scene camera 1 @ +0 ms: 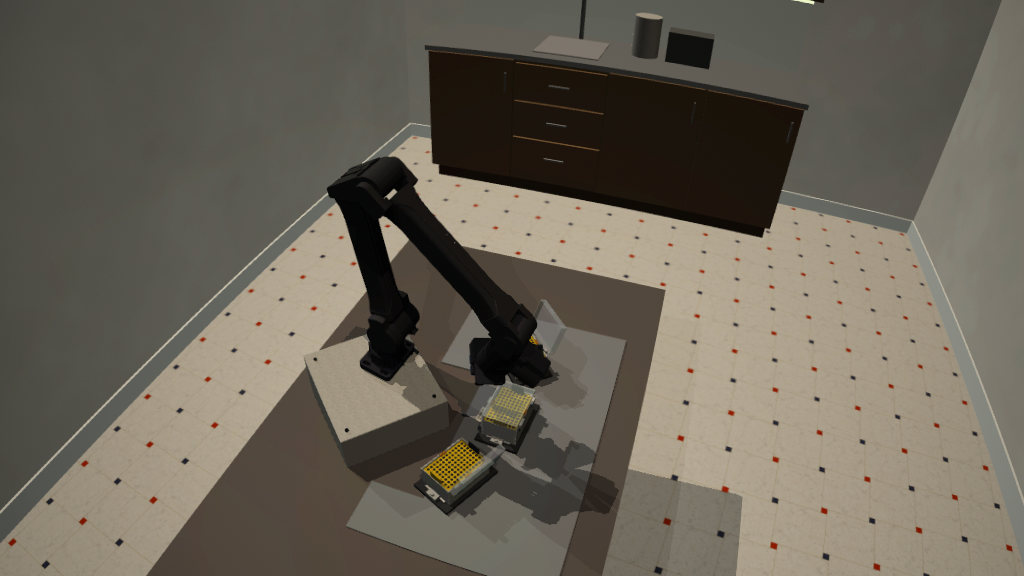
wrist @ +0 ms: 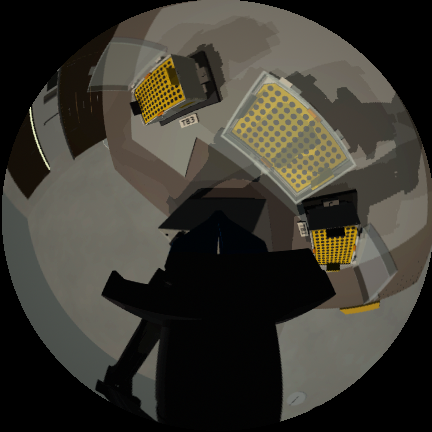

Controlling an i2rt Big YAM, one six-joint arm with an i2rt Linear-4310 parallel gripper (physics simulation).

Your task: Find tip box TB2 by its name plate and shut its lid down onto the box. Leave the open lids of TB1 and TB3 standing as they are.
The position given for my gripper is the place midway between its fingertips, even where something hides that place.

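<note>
You'd find my gripper at (scene camera 1: pixel 476 373) and also at (wrist: pixel 217 215). There's a clear lid (scene camera 1: pixel 468 477), another clear lid (scene camera 1: pixel 550 329), and one more clear lid (scene camera 1: pixel 509 403). I can see a grey mat as well, at (scene camera 1: pixel 527 512) and at (wrist: pixel 238 48).
</note>
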